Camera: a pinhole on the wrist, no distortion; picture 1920 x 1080 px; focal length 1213.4 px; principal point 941.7 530.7 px. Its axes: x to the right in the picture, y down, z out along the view. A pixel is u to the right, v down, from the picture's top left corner.
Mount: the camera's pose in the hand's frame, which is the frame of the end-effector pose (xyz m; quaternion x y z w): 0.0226 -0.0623 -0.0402 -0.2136 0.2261 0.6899 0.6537
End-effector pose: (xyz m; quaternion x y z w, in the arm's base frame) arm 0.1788 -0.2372 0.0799 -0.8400 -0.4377 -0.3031 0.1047
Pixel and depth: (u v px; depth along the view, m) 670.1 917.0 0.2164
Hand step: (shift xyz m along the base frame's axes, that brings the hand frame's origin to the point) 0.0691 0.0297 -0.1552
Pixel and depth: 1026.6 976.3 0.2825
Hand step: 0.1322 -0.0449 -0.1812
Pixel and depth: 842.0 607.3 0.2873
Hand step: 0.1587 0.0427 -0.1522
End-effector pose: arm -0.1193 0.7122 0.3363 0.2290 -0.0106 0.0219 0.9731
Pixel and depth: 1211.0 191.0 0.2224
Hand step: 0.0758 0.0547 0.1489
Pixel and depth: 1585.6 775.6 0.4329
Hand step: -0.0963 0.2537 0.3222
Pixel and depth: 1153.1 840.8 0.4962
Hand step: -0.1255 0.1202 0.4083
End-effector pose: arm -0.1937 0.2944 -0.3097 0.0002 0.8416 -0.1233 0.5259
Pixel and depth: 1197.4 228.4 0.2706
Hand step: 0.1060 0.1013 -0.1667
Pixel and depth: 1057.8 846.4 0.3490
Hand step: 0.2515 0.1243 -0.0666
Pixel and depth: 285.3 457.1 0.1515
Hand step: 0.0939 -0.0689 -0.0784
